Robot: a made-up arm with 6 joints. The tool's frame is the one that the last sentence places.
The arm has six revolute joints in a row. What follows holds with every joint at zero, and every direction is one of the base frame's. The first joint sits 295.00 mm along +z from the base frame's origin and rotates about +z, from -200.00 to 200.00 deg. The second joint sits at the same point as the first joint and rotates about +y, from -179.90 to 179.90 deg. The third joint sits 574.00 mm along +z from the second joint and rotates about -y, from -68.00 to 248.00 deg. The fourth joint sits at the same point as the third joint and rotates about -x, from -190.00 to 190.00 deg. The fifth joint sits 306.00 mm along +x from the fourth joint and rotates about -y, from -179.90 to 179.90 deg. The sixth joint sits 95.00 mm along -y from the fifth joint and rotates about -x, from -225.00 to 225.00 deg. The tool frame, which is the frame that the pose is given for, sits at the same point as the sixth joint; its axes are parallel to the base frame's.
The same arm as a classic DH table. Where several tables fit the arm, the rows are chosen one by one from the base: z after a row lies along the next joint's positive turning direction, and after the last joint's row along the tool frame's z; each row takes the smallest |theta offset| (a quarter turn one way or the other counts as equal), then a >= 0, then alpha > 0; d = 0 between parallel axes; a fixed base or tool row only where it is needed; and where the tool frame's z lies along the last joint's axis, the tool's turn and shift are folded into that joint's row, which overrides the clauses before.
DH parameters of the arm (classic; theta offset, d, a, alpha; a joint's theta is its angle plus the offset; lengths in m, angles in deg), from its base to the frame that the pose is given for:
joint 1: 0 0.295 0 -90
joint 2: -90 0 0.574 180
joint 3: 0 0 0 -90
joint 4: 0 -0.306 0 90
joint 5: 0 0.095 0 -90
joint 6: 90 0 0 90
tool (fixed): -90 0 0 0
Joint limits (deg, base to tool): -200..200 -179.9..179.9 -68..248 -190..190 -179.9..179.9 -225..225

